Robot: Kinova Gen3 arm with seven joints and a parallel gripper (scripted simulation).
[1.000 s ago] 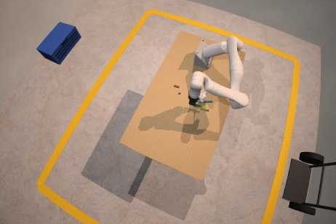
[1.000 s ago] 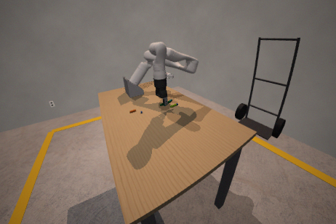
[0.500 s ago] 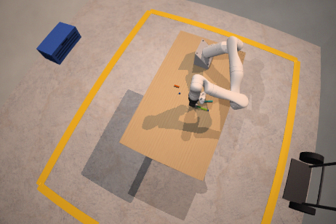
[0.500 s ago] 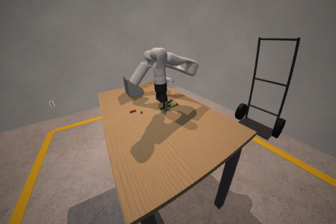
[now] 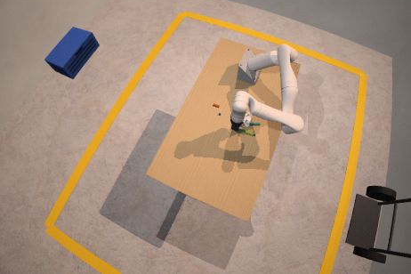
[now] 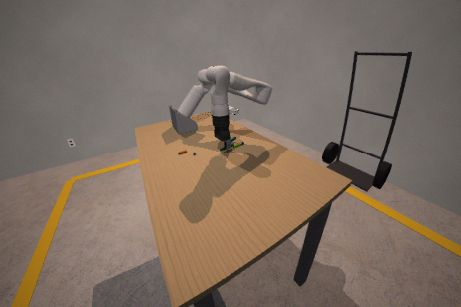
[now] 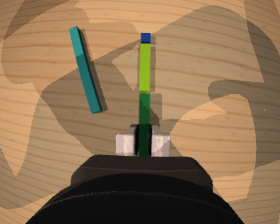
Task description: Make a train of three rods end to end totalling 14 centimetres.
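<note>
My gripper is now 10 mm above the green rod. From my hand the other things lie so: orange rod (110 mm behind, 190 mm to the right, 30 mm below); then lime rod (70 mm to the left, 30 mm below); then turquoise rod (70 mm behind, 70 mm to the left, 30 mm below).
</note>
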